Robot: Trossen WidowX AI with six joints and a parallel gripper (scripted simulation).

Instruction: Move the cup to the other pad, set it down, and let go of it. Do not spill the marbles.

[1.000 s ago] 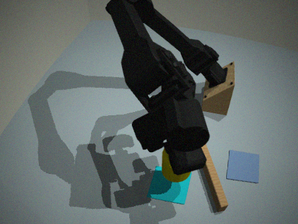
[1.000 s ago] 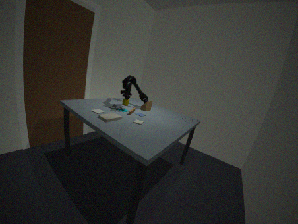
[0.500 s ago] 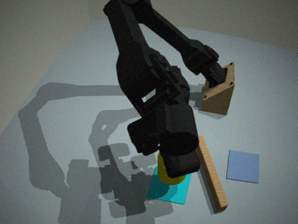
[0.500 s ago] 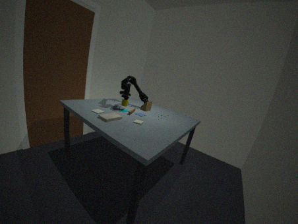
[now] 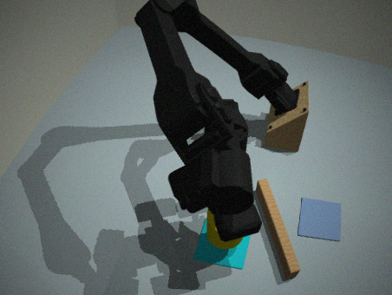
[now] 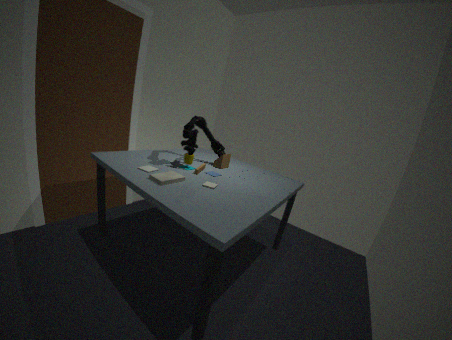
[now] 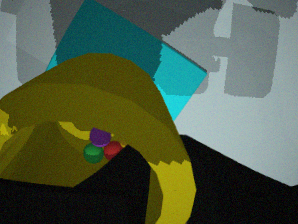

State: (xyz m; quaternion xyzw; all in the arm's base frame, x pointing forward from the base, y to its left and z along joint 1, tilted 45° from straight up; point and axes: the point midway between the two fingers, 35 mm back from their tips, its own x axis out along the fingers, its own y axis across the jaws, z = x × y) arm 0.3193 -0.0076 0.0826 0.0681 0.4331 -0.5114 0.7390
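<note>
Now: the cyan pad 8 cm below my gripper tip, 2 cm to the left of it and 2 cm ahead of it. From my gripper tip the other things lie so: wooden bar: 11 cm to the left, 6 cm below, 3 cm behind; blue pad: 19 cm to the left, 9 cm behind, 8 cm below; yellow cup: 2 cm to the left, 2 cm ahead.
</note>
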